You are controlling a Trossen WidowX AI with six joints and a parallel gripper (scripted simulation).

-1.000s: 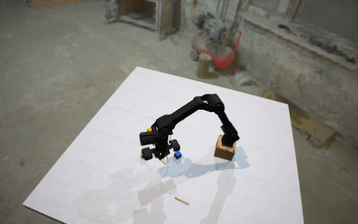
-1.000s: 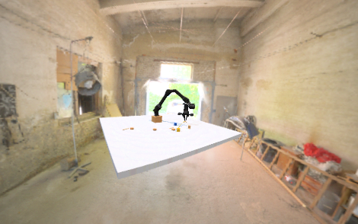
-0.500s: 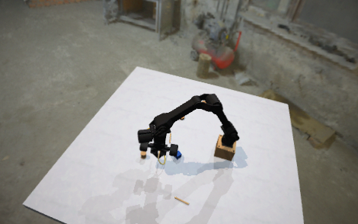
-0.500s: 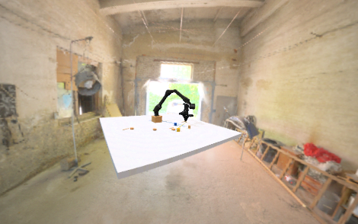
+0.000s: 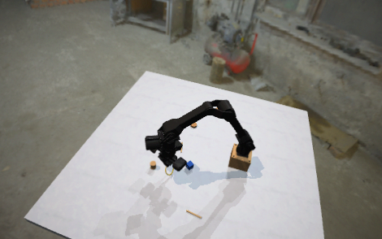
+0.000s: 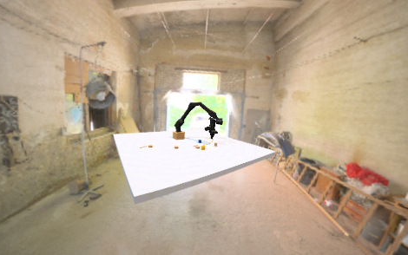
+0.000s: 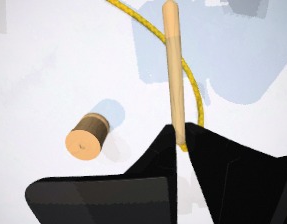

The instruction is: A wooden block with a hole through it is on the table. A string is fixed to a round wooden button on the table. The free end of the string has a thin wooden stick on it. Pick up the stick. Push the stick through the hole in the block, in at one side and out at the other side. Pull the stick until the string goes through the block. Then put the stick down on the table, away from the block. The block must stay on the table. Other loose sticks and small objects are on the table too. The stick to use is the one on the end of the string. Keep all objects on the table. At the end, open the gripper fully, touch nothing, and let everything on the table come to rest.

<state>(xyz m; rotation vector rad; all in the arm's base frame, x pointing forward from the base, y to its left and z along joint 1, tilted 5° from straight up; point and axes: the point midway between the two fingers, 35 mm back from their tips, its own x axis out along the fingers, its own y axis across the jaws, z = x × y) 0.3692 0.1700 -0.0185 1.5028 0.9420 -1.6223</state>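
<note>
My gripper tip is now 11 cm past the blue block, 7 cm to the left of it and 5 cm above it. Round my gripper tip: loose stick 19 cm behind, 19 cm to the left, 6 cm below; round wooden button 2 cm ahead, 21 cm to the right, 5 cm below; yellow cube 9 cm ahead, 20 cm to the right, 4 cm below.
</note>
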